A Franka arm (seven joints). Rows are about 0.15 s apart.
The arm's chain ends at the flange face. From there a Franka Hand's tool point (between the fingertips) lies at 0.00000 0.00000 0.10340 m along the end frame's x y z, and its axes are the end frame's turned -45 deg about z.
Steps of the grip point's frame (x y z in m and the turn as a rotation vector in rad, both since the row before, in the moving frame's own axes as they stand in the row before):
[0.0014, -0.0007, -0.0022, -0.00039, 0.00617, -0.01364]
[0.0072, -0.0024, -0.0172, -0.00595, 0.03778, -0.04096]
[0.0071, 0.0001, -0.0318, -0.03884, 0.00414, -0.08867]
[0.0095, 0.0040, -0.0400, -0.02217, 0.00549, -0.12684]
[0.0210, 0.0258, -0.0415, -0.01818, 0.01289, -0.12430]
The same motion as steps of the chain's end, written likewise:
[0.0000, -0.0011, -0.0022, 0.00409, 0.00464, -0.01364]
[0.0002, -0.0044, -0.0171, 0.02251, 0.03092, -0.04096]
[0.0018, -0.0073, -0.0317, -0.02454, 0.03039, -0.08867]
[0.0075, -0.0050, -0.0400, -0.01179, 0.01956, -0.12684]
[0.0308, 0.0031, -0.0415, -0.00374, 0.02197, -0.12430]

